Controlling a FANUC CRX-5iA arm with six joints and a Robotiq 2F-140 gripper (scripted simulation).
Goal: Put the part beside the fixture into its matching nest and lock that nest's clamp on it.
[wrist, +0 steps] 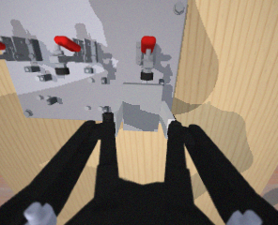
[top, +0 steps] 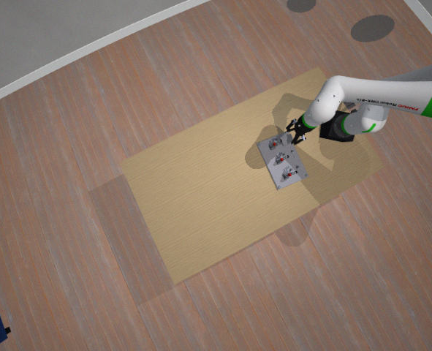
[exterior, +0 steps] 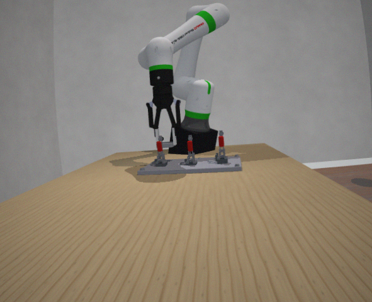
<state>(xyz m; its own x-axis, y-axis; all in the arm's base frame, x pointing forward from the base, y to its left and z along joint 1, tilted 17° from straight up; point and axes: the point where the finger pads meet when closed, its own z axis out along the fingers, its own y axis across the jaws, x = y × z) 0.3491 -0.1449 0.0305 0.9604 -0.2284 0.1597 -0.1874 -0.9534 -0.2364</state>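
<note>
Now: the grey fixture plate 10 cm below my hand, 9 cm to the left of it and 7 cm ahead of it. Round my hand: part: 3 cm below.
</note>
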